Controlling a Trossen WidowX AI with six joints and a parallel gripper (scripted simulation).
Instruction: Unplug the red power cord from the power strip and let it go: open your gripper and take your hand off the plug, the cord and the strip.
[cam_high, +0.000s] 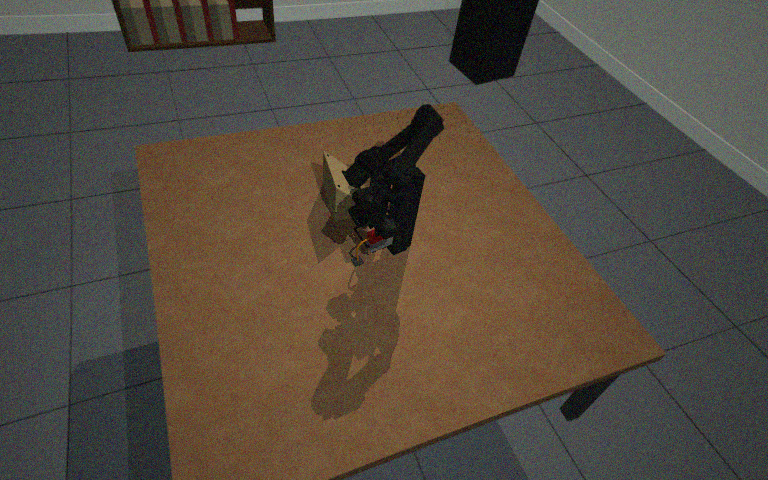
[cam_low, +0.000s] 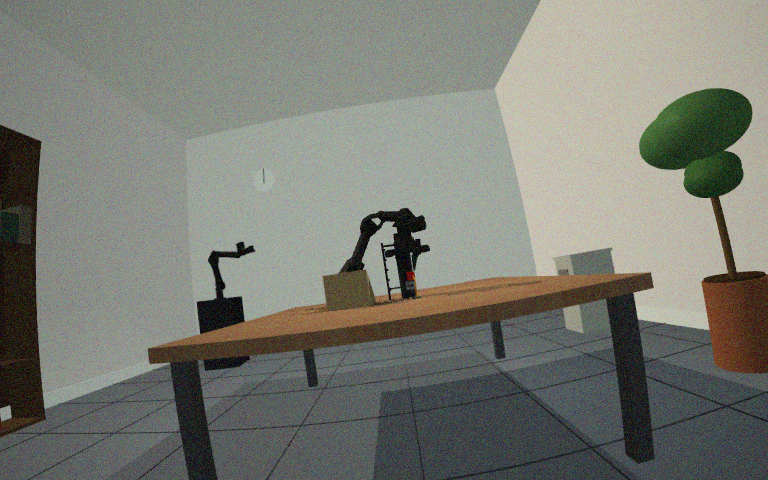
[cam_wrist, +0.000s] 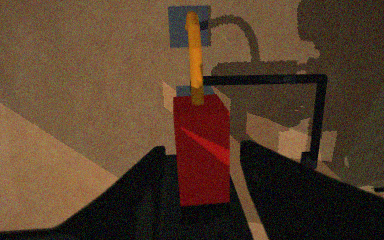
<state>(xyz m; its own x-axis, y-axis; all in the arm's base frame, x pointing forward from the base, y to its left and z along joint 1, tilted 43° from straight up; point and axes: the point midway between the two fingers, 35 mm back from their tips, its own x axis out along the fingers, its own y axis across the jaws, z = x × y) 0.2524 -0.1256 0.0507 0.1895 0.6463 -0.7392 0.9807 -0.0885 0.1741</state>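
Right now the red plug is 1 cm behind my gripper tip, 3 cm to the left of it and 1 cm below it. Also, from my gripper tip: black power strip 1 cm behind, 10 cm to the left, 2 cm above.
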